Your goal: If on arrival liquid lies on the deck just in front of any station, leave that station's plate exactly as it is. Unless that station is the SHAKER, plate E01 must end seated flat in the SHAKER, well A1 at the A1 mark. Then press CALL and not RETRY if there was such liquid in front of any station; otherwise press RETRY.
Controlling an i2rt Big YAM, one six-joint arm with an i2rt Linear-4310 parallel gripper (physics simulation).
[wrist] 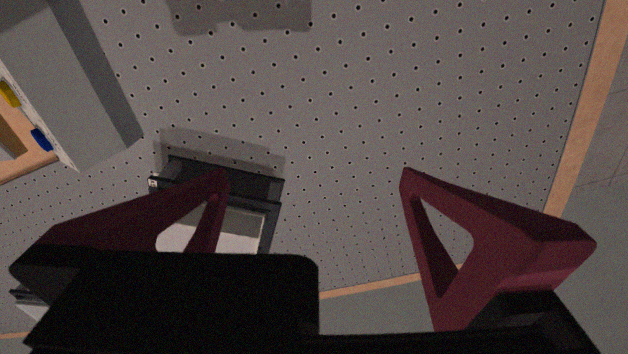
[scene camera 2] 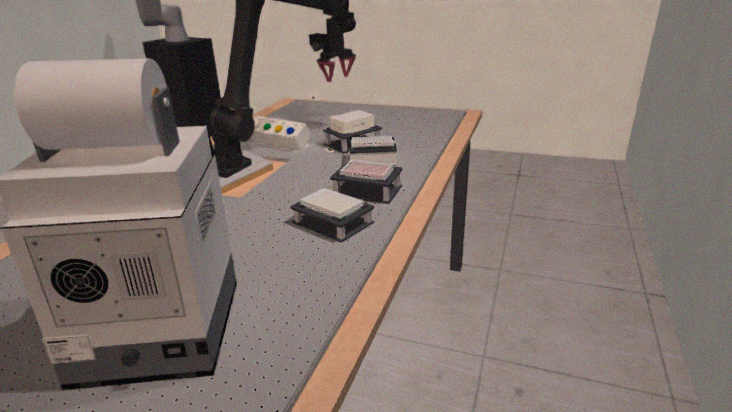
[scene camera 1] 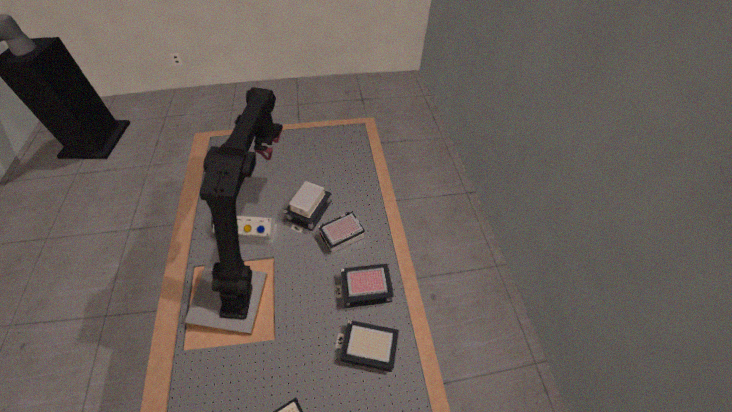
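Pixels of known places: gripper, fingertip midpoint: [wrist: 314, 177] [scene camera 2: 337, 79] [scene camera 1: 272, 151]; arm's base at its link origin: [scene camera 2: 228, 166] [scene camera 1: 236, 300].
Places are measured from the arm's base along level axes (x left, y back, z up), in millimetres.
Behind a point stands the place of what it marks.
Observation:
My gripper [scene camera 1: 273, 148] @(x 548, y -62, z 154 mm) [scene camera 2: 337, 77] @(x 548, y -62, z 154 mm) [wrist: 314, 177] @(x 548, y -62, z 154 mm) is open and empty, high above the back of the deck. A thick white block [scene camera 1: 307, 198] @(x 378, y -210, z 75 mm) [scene camera 2: 351, 121] @(x 344, y -230, z 71 mm) sits on a black station. A pink-welled plate [scene camera 1: 342, 229] @(x 259, y -347, z 49 mm) [scene camera 2: 372, 141] @(x 248, y -357, z 50 mm) lies on a low holder. Another pink-welled plate [scene camera 1: 366, 281] @(x 61, y -434, z 44 mm) [scene camera 2: 367, 169] @(x 53, y -442, z 45 mm) and a cream plate [scene camera 1: 369, 344] @(x -140, y -443, z 37 mm) [scene camera 2: 331, 202] @(x -148, y -453, z 38 mm) lie flat on black stations. The button box [scene camera 1: 254, 227] @(x 265, y -20, z 41 mm) [scene camera 2: 280, 132] @(x 253, y -4, z 39 mm) shows coloured buttons; the arm partly hides it in scene camera 1. Station names, plate names and A1 marks are unreadable. I cannot make out liquid before any station.
A large white machine [scene camera 2: 117, 204] @(x -670, y -460, z 264 mm) stands at the left in scene camera 2. Part of another pale plate [scene camera 1: 290, 408] @(x -318, y -235, z 99 mm) shows at the bottom edge of scene camera 1. The perforated deck has a wooden rim [scene camera 1: 391, 204] @(x 438, y -543, z -37 mm) [scene camera 2: 414, 225] @(x -42, y -620, z -37 mm) [wrist: 592, 90] @(x 921, y -115, z -36 mm). A black pedestal [scene camera 1: 61, 92] stands beyond the table.

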